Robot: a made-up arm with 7 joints. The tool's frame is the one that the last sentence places.
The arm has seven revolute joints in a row. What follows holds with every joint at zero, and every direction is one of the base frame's. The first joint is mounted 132.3 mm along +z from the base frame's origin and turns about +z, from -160 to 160 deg. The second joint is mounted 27.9 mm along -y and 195 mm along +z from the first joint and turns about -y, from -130 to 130 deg. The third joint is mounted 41.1 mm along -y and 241 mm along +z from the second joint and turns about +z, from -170 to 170 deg. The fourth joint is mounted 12 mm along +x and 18.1 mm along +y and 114.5 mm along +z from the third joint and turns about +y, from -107 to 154 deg. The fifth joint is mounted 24.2 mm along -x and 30.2 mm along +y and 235.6 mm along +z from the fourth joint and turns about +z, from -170 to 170 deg. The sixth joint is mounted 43.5 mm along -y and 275.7 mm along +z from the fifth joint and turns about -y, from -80 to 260 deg. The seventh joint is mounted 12.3 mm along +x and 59.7 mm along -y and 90 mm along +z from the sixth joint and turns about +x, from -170 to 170 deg. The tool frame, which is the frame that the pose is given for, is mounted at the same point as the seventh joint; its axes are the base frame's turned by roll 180, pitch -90 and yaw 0 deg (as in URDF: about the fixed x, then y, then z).
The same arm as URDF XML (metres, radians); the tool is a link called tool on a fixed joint. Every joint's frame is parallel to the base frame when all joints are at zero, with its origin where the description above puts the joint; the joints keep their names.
<robot name="arm">
<joint name="joint 1" type="revolute"><parent link="base"/><child link="link1"/><origin xyz="0 0 0.1323"/><axis xyz="0 0 1"/><limit lower="-2.7925" upper="2.7925"/></joint>
<joint name="joint 2" type="revolute"><parent link="link1"/><child link="link2"/><origin xyz="0 -0.0279 0.195"/><axis xyz="0 -1 0"/><limit lower="-2.2689" upper="2.2689"/></joint>
<joint name="joint 3" type="revolute"><parent link="link2"/><child link="link3"/><origin xyz="0 -0.0411 0.241"/><axis xyz="0 0 1"/><limit lower="-2.9671" upper="2.9671"/></joint>
<joint name="joint 4" type="revolute"><parent link="link3"/><child link="link4"/><origin xyz="0.012 0.0181 0.1145"/><axis xyz="0 1 0"/><limit lower="-1.8675" upper="2.6878"/></joint>
<joint name="joint 5" type="revolute"><parent link="link4"/><child link="link5"/><origin xyz="-0.0242 0.0302 0.2356"/><axis xyz="0 0 1"/><limit lower="-2.9671" upper="2.9671"/></joint>
<joint name="joint 6" type="revolute"><parent link="link5"/><child link="link6"/><origin xyz="0 -0.0435 0.2757"/><axis xyz="0 -1 0"/><limit lower="-1.3963" upper="4.5379"/></joint>
<joint name="joint 7" type="revolute"><parent link="link6"/><child link="link7"/><origin xyz="0.0123 -0.0597 0.09"/><axis xyz="1 0 0"/><limit lower="-2.9671" upper="2.9671"/></joint>
<joint name="tool_fixed" type="fixed"><parent link="link7"/><child link="tool"/><origin xyz="0 0 0" rpy="3.1416 -1.5708 0"/></joint>
<link name="base"/>
<link name="link1"/>
<link name="link2"/>
<link name="link3"/>
<link name="link4"/>
<link name="link5"/>
<link name="link6"/>
<link name="link7"/>
<link name="tool"/>
</robot>

